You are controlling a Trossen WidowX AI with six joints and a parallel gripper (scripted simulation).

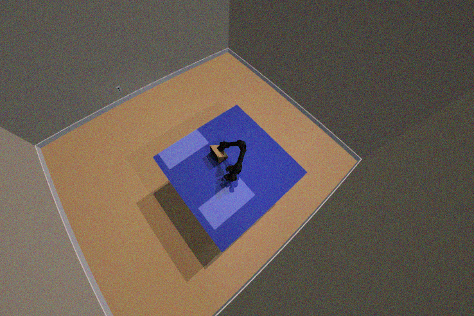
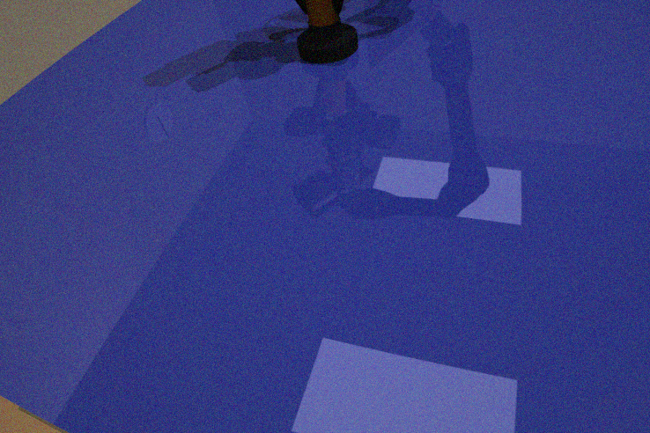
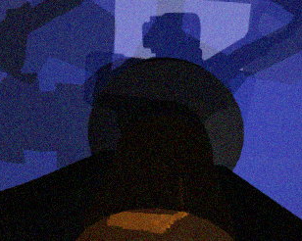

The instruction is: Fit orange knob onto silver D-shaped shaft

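Now: gripper tip 3 cm below the orange knob. Also, from my gripper tip: round pedestal (2 cm below).
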